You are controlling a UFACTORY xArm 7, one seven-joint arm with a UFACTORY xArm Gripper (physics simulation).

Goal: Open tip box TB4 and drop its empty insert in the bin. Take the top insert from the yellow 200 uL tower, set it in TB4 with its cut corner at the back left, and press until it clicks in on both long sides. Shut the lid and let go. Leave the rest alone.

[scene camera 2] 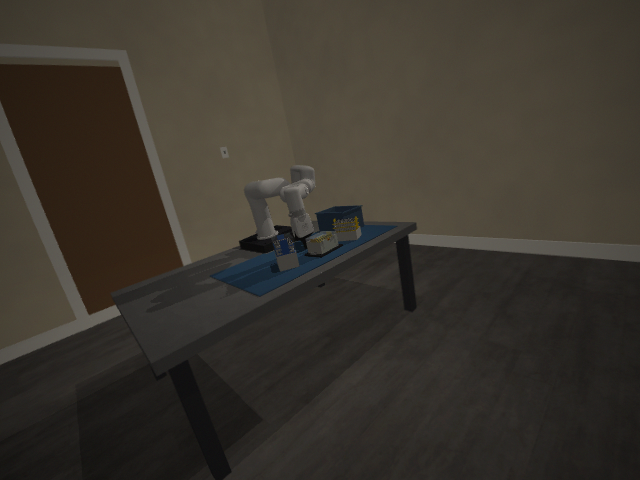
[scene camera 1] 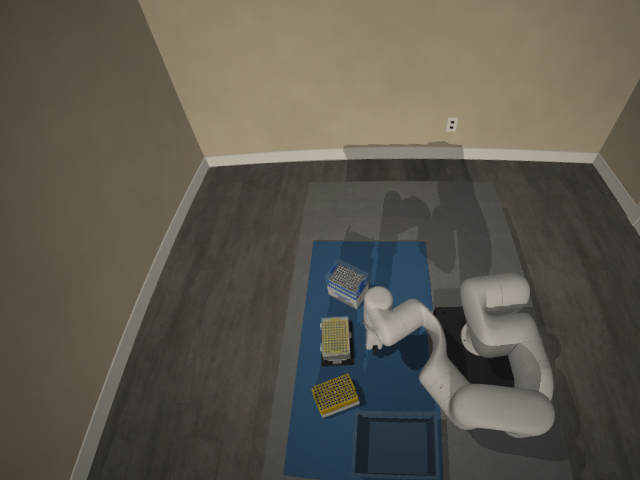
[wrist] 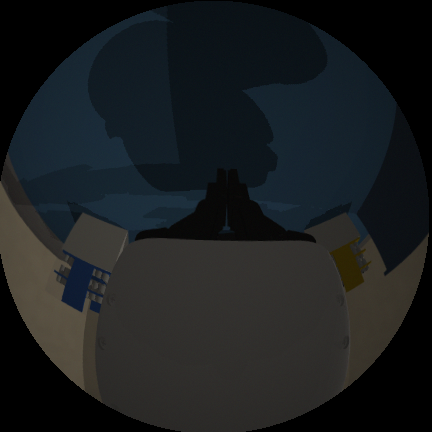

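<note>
The tip box (scene camera 1: 336, 338) (scene camera 2: 322, 243), taken as TB4, stands on a black base at the middle of the mat. A yellow grid shows through its pale, clear lid, which looks shut; its label is unreadable. The yellow tower (scene camera 1: 336, 396) (scene camera 2: 347, 227) (wrist: 348, 265) stands turned at a slant between the box and the bin. The dark blue bin (scene camera 1: 397, 414) (scene camera 2: 338, 221) (wrist: 395, 215) is beyond it; its floor looks bare in scene camera 1. My gripper (scene camera 1: 375, 349) (wrist: 225, 182) is shut and empty, on the arm's side of the tip box and apart from it. Its body hides the box in the wrist view.
A blue tower (scene camera 1: 347, 285) (scene camera 2: 285, 251) (wrist: 80, 281) with a clear cover and white base stands on the other side of the tip box, close to the arm's wrist in scene camera 1. A blue mat (scene camera 1: 392, 258) (scene camera 2: 248, 283) lies under these things on the grey table (scene camera 2: 186, 315).
</note>
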